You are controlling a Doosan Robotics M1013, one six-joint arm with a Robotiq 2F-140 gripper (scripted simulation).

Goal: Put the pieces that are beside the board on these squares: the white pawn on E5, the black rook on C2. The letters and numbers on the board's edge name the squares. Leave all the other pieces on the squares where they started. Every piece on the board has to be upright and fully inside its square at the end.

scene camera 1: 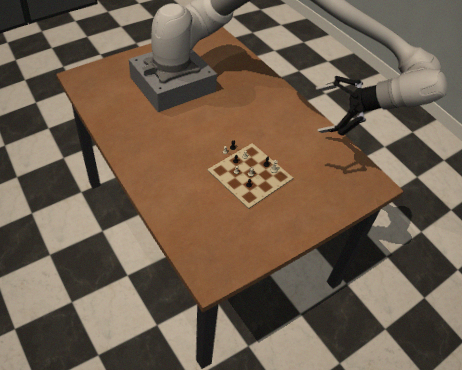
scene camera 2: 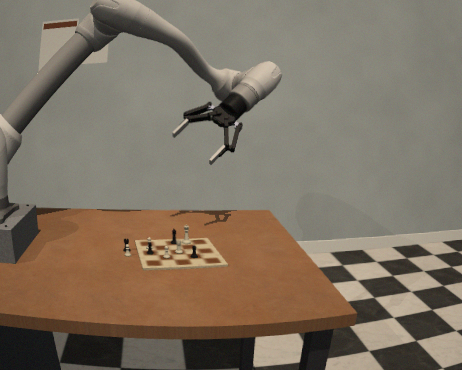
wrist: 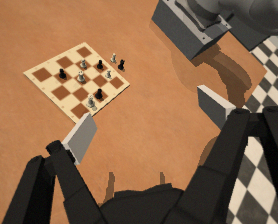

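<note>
My gripper [scene camera 2: 191, 148] is visible, and it appears also in scene camera 1 [scene camera 1: 319, 110] and in the wrist view [wrist: 143, 109].
</note>
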